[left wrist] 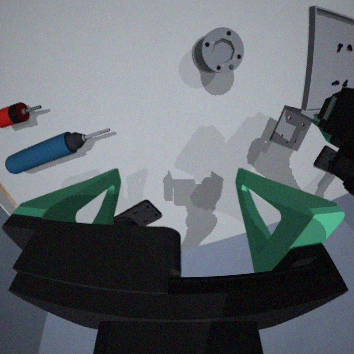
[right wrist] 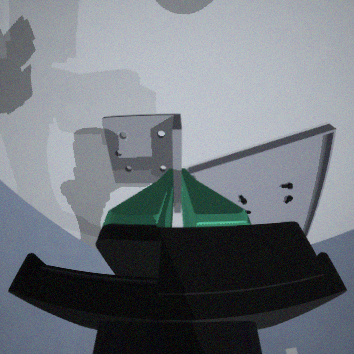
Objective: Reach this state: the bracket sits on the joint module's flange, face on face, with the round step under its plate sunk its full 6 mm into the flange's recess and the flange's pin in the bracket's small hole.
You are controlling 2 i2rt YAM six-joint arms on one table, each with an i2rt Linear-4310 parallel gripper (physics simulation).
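Places are measured from the left arm's base along level axes (x ahead, y left, z up), in centimetres.
Pixels of known places: left gripper, fingertip midpoint: (left wrist: pixel 177 174); right gripper, fingertip midpoint: (left wrist: pixel 313 118) (right wrist: pixel 176 174); left arm's base, origin of the base link: (left wrist: pixel 124 222).
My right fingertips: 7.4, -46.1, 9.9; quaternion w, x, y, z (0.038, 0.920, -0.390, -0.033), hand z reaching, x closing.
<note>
Ahead of a thing's pixels: the offset from my right fingertips to its middle, as dx, dy, dz.
The grey joint module @(+15.4, +9.8, -6.8) (left wrist: pixel 218 53) stands on the table at the far middle of the left wrist view, its flange with a hexagonal recess facing up. My right gripper (right wrist: pixel 176 174) is shut on the upright wall of the grey L-shaped bracket @(-2.1, +2.5, -1.6) (right wrist: pixel 145 147) and holds it above the table. The bracket also shows in the left wrist view (left wrist: pixel 291 127), right of the module and apart from it. My left gripper (left wrist: pixel 177 174) is wide open and empty, low at the near side.
A grey tray @(-2.2, -29.5, -9.1) (right wrist: pixel 267 182) with several small black screws lies at the right, also seen in the left wrist view (left wrist: pixel 330 60). A blue-handled tool @(+17.8, +42.6, -7.9) (left wrist: pixel 46 151) and a red-handled tool @(+26.8, +42.8, -8.2) (left wrist: pixel 15 114) lie at the left.
</note>
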